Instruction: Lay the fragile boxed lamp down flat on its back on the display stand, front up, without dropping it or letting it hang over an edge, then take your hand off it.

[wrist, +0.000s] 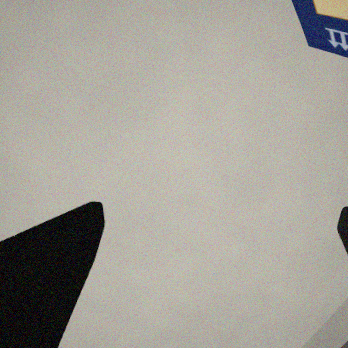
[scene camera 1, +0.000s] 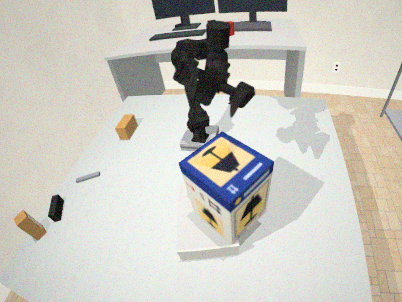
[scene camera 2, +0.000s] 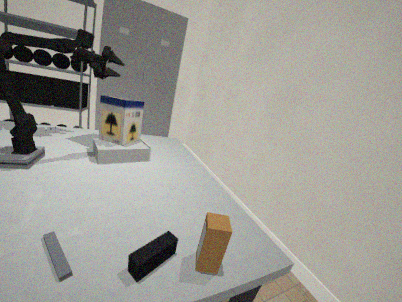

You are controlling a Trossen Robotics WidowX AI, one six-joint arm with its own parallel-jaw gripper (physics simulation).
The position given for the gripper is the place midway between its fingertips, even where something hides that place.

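A black block (scene camera 2: 141, 262) rests on the table; in the wrist view the block is out of frame. The gripper (scene camera 1: 212, 107), which can be seen in the wrist view (wrist: 222, 216) too, is open and holds nothing.
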